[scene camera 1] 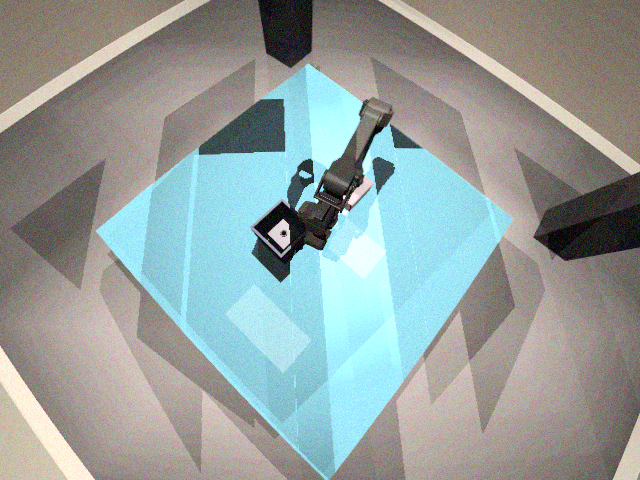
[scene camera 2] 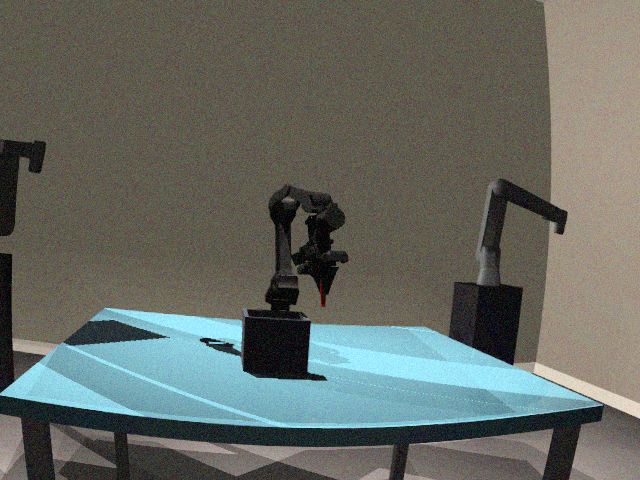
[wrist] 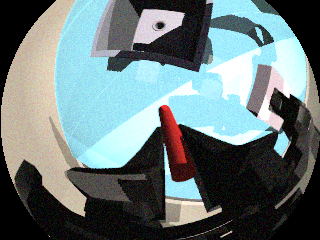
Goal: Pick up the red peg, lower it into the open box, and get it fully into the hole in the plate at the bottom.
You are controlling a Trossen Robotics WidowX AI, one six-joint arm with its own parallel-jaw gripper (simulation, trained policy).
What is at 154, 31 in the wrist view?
A pale plate.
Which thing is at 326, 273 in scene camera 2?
My gripper.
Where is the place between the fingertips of my gripper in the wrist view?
169, 129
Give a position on a red peg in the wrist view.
At 180, 163
